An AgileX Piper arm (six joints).
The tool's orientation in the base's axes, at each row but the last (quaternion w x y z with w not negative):
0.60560 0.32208 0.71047 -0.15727
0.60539 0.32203 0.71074 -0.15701
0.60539 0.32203 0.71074 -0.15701
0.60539 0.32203 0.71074 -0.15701
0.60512 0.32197 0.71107 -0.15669
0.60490 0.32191 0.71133 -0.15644
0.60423 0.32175 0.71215 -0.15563
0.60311 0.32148 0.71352 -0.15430
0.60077 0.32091 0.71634 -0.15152
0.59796 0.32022 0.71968 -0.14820
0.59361 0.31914 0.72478 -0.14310
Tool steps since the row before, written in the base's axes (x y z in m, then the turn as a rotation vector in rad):
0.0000 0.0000 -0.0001 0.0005 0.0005 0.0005
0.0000 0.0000 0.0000 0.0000 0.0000 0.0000
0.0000 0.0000 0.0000 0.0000 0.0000 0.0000
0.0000 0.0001 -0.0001 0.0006 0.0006 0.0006
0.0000 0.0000 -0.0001 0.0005 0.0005 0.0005
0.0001 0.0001 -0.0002 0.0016 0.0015 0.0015
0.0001 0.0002 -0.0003 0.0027 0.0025 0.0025
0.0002 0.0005 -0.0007 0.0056 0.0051 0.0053
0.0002 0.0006 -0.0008 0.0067 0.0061 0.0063
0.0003 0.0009 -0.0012 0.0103 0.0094 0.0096
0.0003 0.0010 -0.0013 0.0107 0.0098 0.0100
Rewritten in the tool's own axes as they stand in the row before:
0.0001 0.0000 0.0000 -0.0004 0.0008 0.0000
0.0000 0.0000 0.0000 0.0000 0.0000 0.0000
0.0000 0.0000 0.0000 0.0000 0.0000 0.0000
0.0001 0.0001 0.0000 -0.0005 0.0009 0.0000
0.0001 0.0000 0.0000 -0.0004 0.0008 0.0000
0.0002 0.0001 0.0001 -0.0011 0.0024 0.0000
0.0003 0.0002 0.0000 -0.0019 0.0040 0.0000
0.0008 0.0004 0.0000 -0.0041 0.0083 0.0000
0.0009 0.0004 0.0000 -0.0048 0.0099 0.0000
0.0014 0.0007 0.0000 -0.0073 0.0153 0.0000
0.0015 0.0007 0.0000 -0.0076 0.0159 -0.0001

